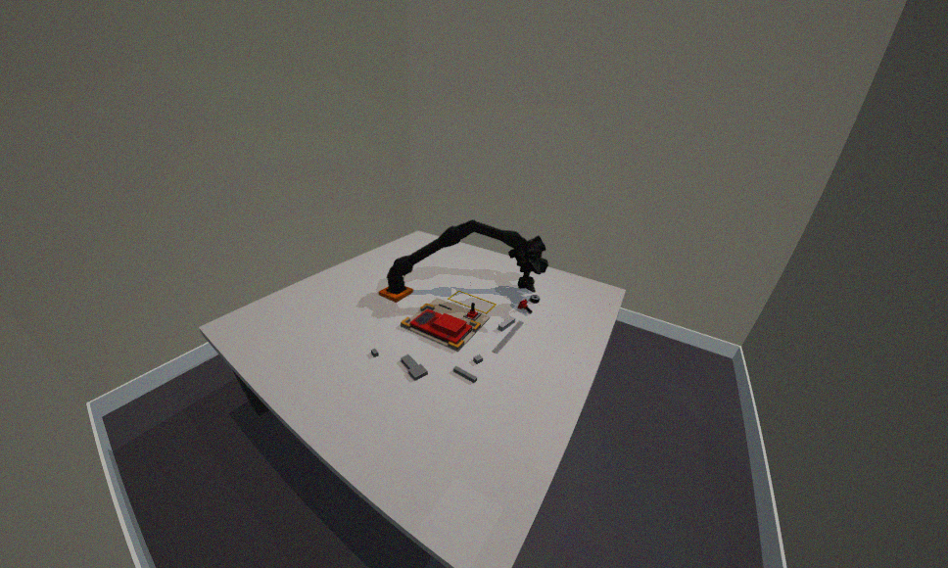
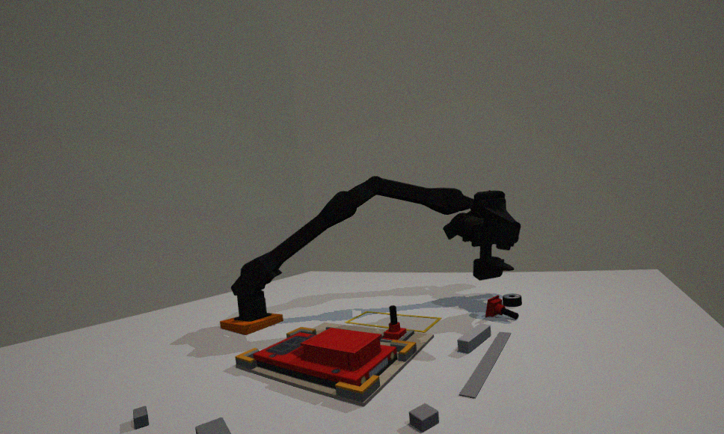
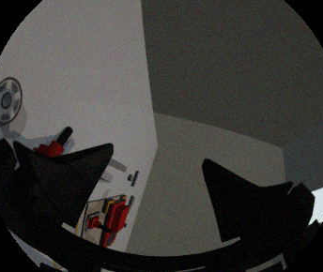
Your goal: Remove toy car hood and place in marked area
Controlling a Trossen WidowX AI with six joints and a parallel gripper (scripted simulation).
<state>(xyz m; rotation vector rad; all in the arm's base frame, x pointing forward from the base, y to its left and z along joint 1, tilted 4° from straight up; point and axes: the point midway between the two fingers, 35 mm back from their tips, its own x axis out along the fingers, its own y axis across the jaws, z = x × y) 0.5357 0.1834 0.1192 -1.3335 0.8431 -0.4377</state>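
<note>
Right now my gripper tip is 280 mm to the left of the hood, 210 mm past it and 100 mm above it. Also, from my gripper tip: long grey strip (180 mm to the right, 140 mm below, 20 mm behind).
</note>
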